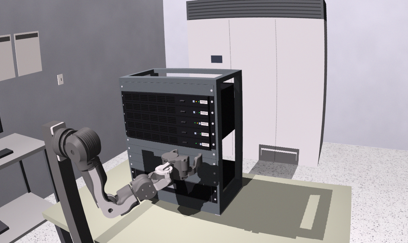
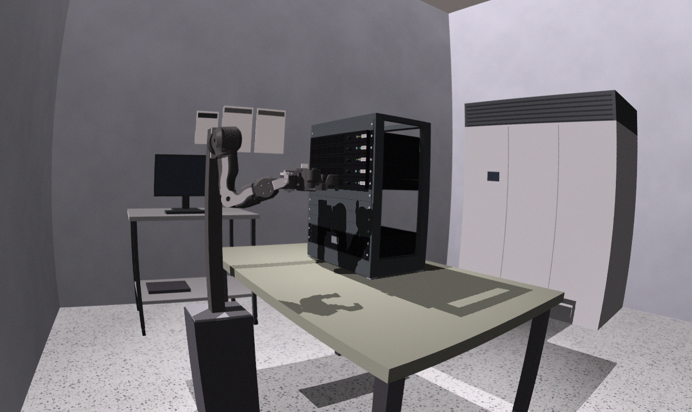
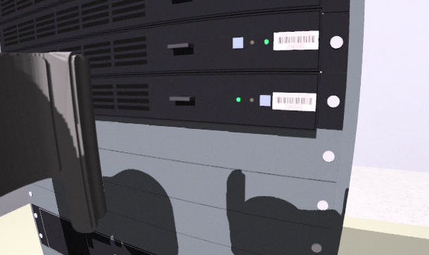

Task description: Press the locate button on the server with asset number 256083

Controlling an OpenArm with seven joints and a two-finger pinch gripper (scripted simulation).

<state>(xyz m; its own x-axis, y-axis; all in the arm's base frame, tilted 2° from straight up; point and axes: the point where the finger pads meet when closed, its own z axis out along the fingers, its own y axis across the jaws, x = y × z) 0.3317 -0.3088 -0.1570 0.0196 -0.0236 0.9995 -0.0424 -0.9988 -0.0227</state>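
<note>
Now: the pale square button 14 cm ahead of my hand and 2 cm to the left of it.
</note>
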